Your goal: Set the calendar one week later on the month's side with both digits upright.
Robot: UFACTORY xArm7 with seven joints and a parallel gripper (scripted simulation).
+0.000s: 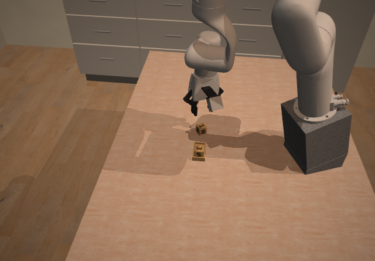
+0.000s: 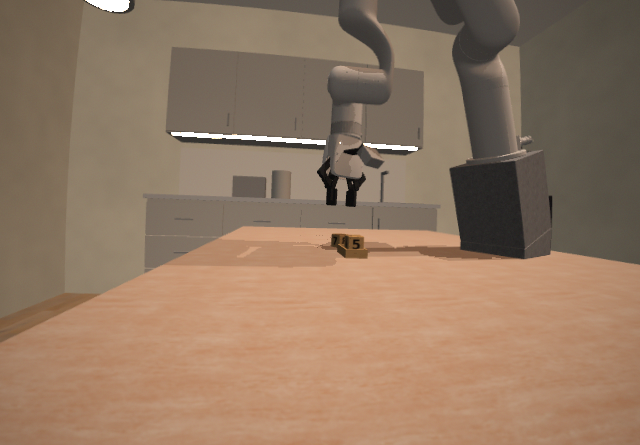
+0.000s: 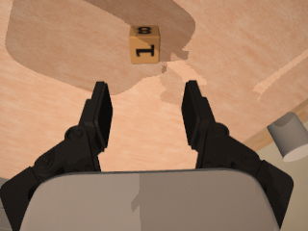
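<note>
The wooden cube is 100 mm below my hand.
</note>
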